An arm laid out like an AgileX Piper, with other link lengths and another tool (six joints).
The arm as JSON. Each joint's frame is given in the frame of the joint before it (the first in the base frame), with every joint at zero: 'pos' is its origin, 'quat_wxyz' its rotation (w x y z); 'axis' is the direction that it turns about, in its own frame. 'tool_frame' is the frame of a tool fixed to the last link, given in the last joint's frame.
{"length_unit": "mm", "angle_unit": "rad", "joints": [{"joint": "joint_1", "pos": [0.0, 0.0, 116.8], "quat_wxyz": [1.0, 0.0, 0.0, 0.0], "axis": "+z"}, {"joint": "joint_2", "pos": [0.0, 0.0, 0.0], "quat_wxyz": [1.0, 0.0, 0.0, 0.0], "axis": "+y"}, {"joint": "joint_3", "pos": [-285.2, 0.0, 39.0], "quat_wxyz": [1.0, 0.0, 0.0, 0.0], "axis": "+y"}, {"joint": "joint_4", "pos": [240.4, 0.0, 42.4], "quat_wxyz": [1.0, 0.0, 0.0, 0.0], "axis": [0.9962, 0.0, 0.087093]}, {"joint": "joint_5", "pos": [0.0, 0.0, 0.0], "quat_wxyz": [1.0, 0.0, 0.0, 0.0], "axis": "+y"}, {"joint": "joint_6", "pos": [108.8, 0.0, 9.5], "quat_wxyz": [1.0, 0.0, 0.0, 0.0], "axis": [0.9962, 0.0, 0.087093]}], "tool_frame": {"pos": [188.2, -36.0, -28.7], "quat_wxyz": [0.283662, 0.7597, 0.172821, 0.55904]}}
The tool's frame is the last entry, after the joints.
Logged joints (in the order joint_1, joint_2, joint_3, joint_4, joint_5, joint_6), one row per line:
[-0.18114, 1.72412, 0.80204, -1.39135, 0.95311, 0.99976]
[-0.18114, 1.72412, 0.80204, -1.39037, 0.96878, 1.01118]
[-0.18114, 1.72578, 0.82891, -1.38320, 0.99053, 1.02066]
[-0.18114, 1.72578, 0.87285, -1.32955, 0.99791, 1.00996]
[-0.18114, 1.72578, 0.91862, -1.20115, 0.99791, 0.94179]
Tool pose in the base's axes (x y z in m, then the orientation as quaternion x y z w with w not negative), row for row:
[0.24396, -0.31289, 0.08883, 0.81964, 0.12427, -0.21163, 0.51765]
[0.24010, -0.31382, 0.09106, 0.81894, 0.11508, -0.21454, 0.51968]
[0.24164, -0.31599, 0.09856, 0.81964, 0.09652, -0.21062, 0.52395]
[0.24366, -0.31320, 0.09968, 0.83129, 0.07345, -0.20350, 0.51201]
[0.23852, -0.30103, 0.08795, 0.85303, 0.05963, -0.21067, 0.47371]
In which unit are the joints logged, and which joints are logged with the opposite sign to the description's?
The joints are logged in radians. Opposite sign: joint_3.
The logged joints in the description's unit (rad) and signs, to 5 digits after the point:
[-0.18114, 1.72412, -0.80204, -1.39135, 0.95311, 0.99976]
[-0.18114, 1.72412, -0.80204, -1.39037, 0.96878, 1.01118]
[-0.18114, 1.72578, -0.82891, -1.38320, 0.99053, 1.02066]
[-0.18114, 1.72578, -0.87285, -1.32955, 0.99791, 1.00996]
[-0.18114, 1.72578, -0.91862, -1.20115, 0.99791, 0.94179]

